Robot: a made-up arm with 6 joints. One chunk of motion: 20 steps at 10 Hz.
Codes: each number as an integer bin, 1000 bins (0 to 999) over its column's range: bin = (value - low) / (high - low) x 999, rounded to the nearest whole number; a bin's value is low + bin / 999 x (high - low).
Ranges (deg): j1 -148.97..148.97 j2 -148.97..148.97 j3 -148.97..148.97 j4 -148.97..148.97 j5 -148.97..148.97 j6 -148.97..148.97
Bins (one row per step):
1: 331 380 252 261 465 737
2: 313 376 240 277 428 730
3: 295 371 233 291 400 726
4: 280 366 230 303 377 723
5: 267 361 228 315 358 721
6: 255 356 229 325 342 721
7: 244 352 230 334 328 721
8: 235 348 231 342 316 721
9: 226 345 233 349 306 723
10: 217 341 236 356 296 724
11: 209 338 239 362 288 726
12: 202 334 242 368 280 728
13: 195 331 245 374 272 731
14: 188 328 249 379 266 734
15: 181 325 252 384 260 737
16: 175 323 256 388 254 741
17: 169 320 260 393 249 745
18: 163 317 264 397 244 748
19: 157 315 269 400 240 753
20: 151 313 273 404 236 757
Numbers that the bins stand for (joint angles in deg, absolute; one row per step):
1: -50.25 -35.64 -73.81 -71.13 -10.29 70.83
2: -55.62 -36.83 -77.39 -66.36 -21.32 68.74
3: -60.99 -38.32 -79.48 -62.18 -29.67 67.55
4: -65.46 -39.81 -80.38 -58.60 -36.53 66.66
5: -69.34 -41.31 -80.97 -55.02 -42.20 66.06
6: -72.92 -42.80 -80.67 -52.04 -46.97 66.06
7: -76.20 -43.99 -80.38 -49.36 -51.15 66.06
8: -78.88 -45.18 -80.08 -46.97 -54.73 66.06
9: -81.57 -46.08 -79.48 -44.88 -57.71 66.66
10: -84.25 -47.27 -78.59 -42.80 -60.69 66.95
11: -86.64 -48.17 -77.69 -41.01 -63.08 67.55
12: -88.73 -49.36 -76.80 -39.22 -65.46 68.15
13: -90.81 -50.25 -75.90 -37.43 -67.85 69.04
14: -92.90 -51.15 -74.71 -35.94 -69.64 69.94
15: -94.99 -52.04 -73.81 -34.45 -71.43 70.83
16: -96.78 -52.64 -72.62 -33.25 -73.22 72.02
17: -98.57 -53.53 -71.43 -31.76 -74.71 73.22
18: -100.36 -54.43 -70.24 -30.57 -76.20 74.11
19: -102.15 -55.02 -68.74 -29.67 -77.39 75.60
20: -103.94 -55.62 -67.55 -28.48 -78.59 76.80

